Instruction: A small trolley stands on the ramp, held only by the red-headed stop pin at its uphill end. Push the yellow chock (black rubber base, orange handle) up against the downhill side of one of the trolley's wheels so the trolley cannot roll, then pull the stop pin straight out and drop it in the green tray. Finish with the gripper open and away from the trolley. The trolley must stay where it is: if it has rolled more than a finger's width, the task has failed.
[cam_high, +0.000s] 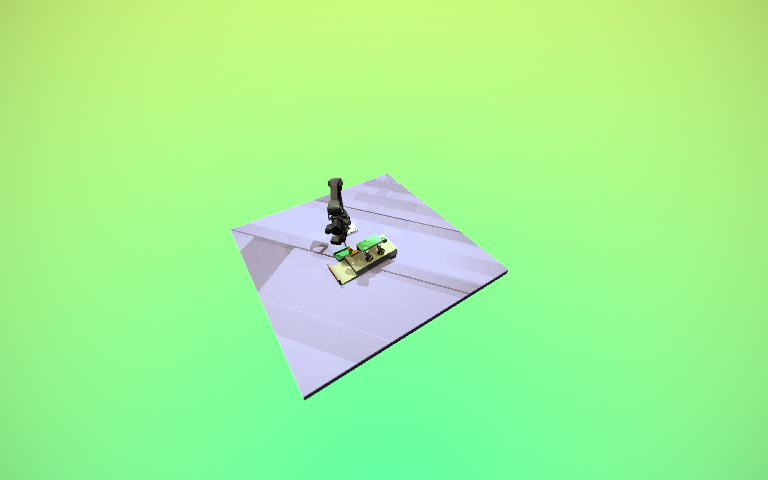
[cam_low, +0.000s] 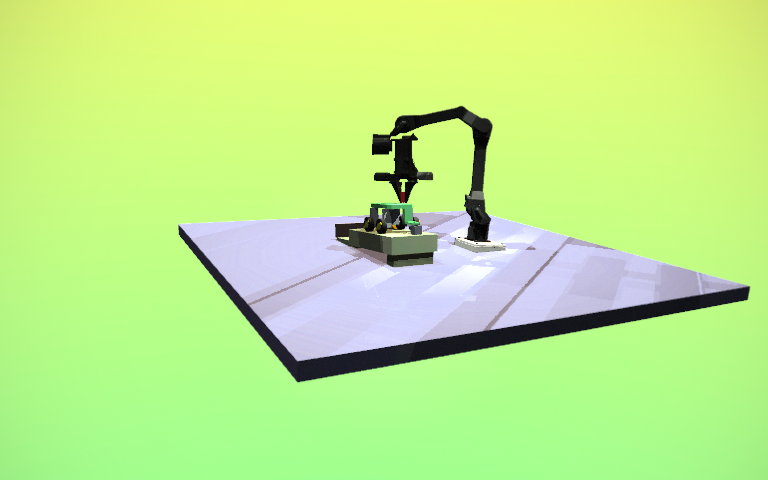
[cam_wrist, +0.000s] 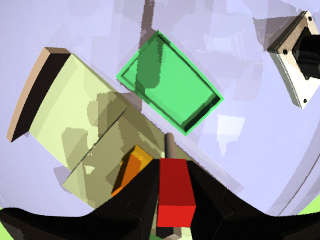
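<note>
Now: gripper tip right at the red-headed stop pin. Also, from my gripper tip: trolley: 12 cm ahead, 10 cm to the left, 3 cm below; green tray: 3 cm behind, 14 cm below; yellow chock: 6 cm ahead, 2 cm to the left, 5 cm below.
</note>
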